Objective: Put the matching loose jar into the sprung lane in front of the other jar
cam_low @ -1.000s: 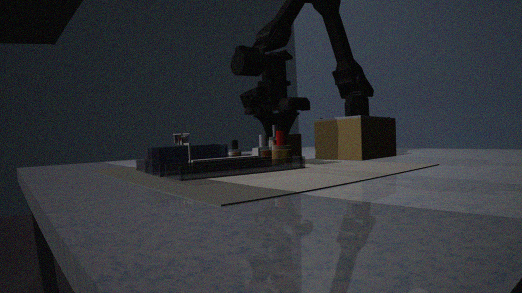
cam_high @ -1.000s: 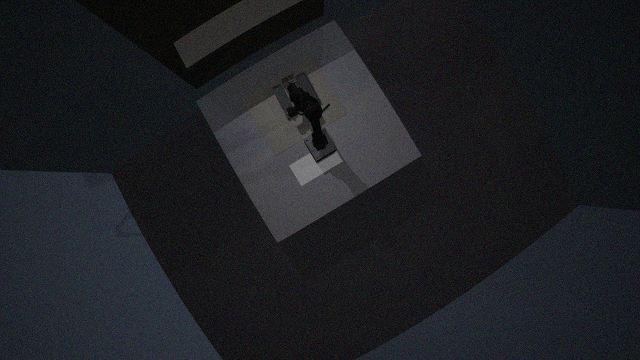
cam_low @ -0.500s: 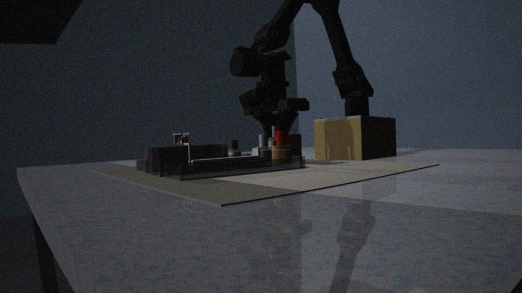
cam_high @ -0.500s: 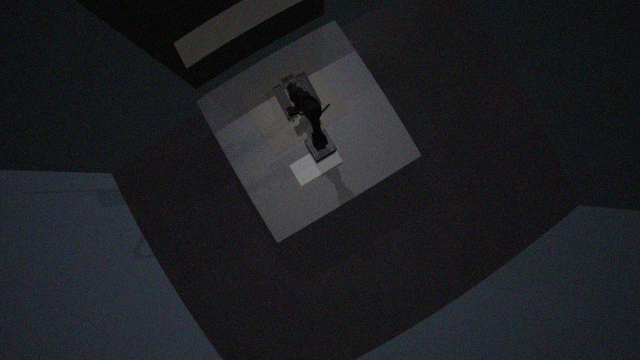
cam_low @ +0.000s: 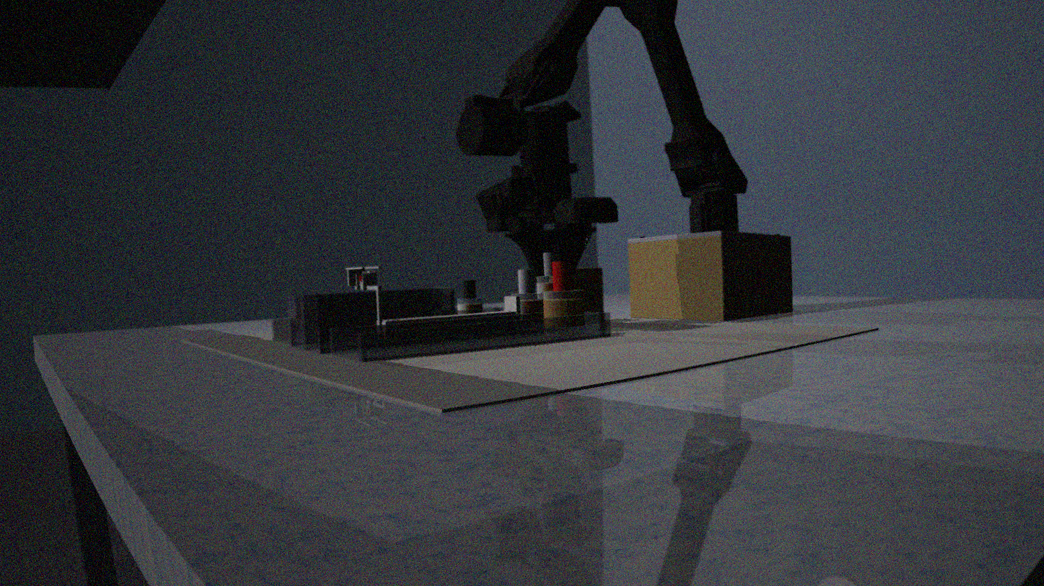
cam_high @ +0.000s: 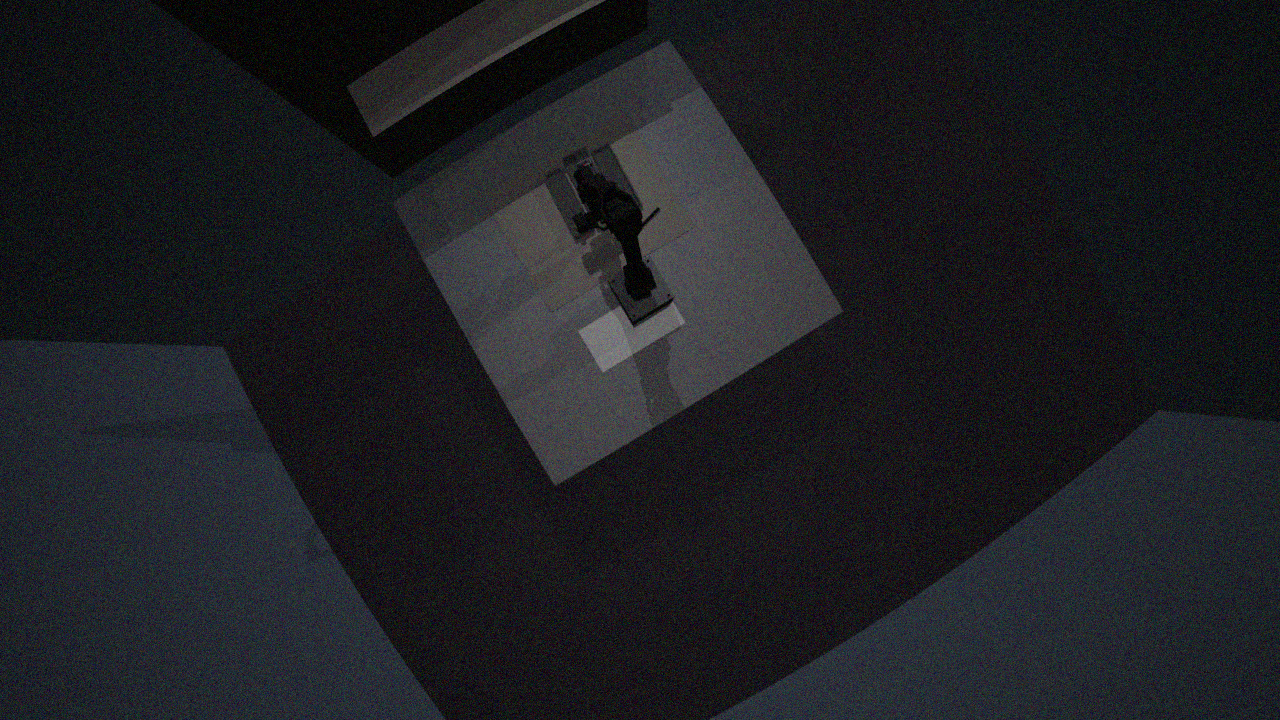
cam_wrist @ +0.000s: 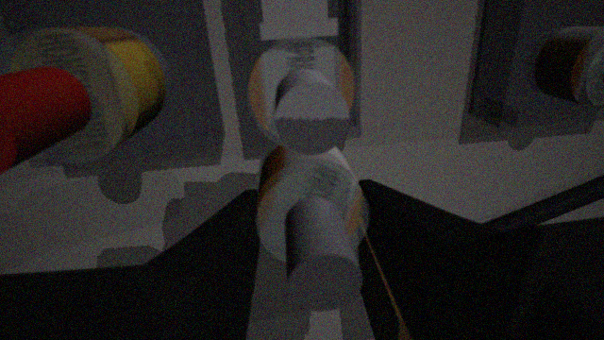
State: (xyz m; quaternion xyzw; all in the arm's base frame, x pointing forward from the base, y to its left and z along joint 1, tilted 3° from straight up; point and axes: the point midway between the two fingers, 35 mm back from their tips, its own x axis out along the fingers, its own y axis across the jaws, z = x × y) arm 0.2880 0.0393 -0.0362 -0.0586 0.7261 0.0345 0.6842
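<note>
Right now my gripper tip is 9 cm short of the pale mat, 4 cm to the right of it and 5 cm above it. From my gripper tip the other things lie so: thin dark rod: 3 cm behind, 16 cm to the right, 4 cm below; pusher lane: 18 cm ahead, 3 cm below; pale pusher plate: 15 cm ahead, 1 cm to the right.
</note>
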